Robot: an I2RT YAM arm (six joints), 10 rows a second.
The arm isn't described. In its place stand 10 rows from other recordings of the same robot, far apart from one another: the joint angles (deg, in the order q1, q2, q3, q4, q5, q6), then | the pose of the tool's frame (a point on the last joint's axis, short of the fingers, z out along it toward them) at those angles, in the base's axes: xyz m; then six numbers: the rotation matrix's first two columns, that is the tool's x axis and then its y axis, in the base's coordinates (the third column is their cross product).
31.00 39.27 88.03 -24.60 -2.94 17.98 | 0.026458 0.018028 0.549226 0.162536 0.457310 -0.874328 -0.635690 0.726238 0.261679
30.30 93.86 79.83 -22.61 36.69 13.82 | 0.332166 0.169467 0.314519 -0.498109 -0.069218 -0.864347 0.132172 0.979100 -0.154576
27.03 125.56 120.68 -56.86 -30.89 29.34 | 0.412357 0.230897 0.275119 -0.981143 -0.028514 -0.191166 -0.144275 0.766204 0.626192
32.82 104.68 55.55 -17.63 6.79 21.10 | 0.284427 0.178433 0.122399 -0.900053 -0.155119 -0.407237 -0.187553 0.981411 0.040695
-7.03 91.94 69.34 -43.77 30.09 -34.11 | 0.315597 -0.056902 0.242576 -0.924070 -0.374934 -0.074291 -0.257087 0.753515 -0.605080
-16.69 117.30 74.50 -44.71 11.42 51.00 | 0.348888 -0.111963 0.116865 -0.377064 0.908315 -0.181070 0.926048 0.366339 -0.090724
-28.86 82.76 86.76 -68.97 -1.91 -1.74 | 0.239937 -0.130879 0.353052 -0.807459 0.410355 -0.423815 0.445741 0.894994 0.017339
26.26 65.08 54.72 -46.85 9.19 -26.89 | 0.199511 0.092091 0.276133 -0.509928 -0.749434 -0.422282 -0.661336 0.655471 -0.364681
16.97 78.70 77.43 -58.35 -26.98 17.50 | 0.251624 0.093672 0.335731 -0.931142 -0.003968 -0.364634 -0.209240 0.824760 0.525347
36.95 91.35 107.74 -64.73 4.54 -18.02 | 0.255116 0.188369 0.422323 -0.395404 -0.683296 -0.613810 -0.714551 0.648725 -0.261863
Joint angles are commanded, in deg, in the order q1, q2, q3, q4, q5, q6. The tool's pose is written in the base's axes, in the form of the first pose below.
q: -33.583 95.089 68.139 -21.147 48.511 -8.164
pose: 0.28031 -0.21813 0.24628 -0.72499 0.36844 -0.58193 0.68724 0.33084 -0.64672
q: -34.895 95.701 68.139 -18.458 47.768 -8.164
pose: 0.27952 -0.22710 0.24556 -0.69871 0.37097 -0.61171 0.71424 0.31300 -0.62601
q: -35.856 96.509 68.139 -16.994 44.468 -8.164
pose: 0.28029 -0.23334 0.24144 -0.68690 0.37139 -0.62469 0.72674 0.34636 -0.59320
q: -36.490 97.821 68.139 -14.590 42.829 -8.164
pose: 0.28321 -0.23959 0.23597 -0.67304 0.36830 -0.64139 0.73939 0.35605 -0.57143
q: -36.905 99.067 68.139 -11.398 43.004 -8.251
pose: 0.28653 -0.24554 0.23239 -0.65374 0.35969 -0.66576 0.75637 0.33708 -0.56060
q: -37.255 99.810 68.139 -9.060 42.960 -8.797
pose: 0.28842 -0.24984 0.23079 -0.64387 0.34908 -0.68086 0.76459 0.32711 -0.55534
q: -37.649 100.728 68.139 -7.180 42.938 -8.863
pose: 0.28986 -0.25424 0.22747 -0.63321 0.34604 -0.69231 0.77342 0.31692 -0.54899
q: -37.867 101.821 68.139 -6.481 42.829 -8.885
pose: 0.29123 -0.25711 0.22139 -0.63592 0.35098 -0.68732 0.77134 0.31809 -0.55123
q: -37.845 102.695 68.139 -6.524 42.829 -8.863
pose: 0.29256 -0.25795 0.21571 -0.64438 0.35755 -0.67597 0.76446 0.32369 -0.55752
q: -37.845 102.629 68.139 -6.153 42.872 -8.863
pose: 0.29278 -0.25814 0.21664 -0.64029 0.35448 -0.68145 0.76782 0.32044 -0.55477
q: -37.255 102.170 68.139 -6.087 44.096 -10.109
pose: 0.29416 -0.25485 0.22002 -0.65557 0.34023 -0.67415 0.75497 0.31409 -0.57565
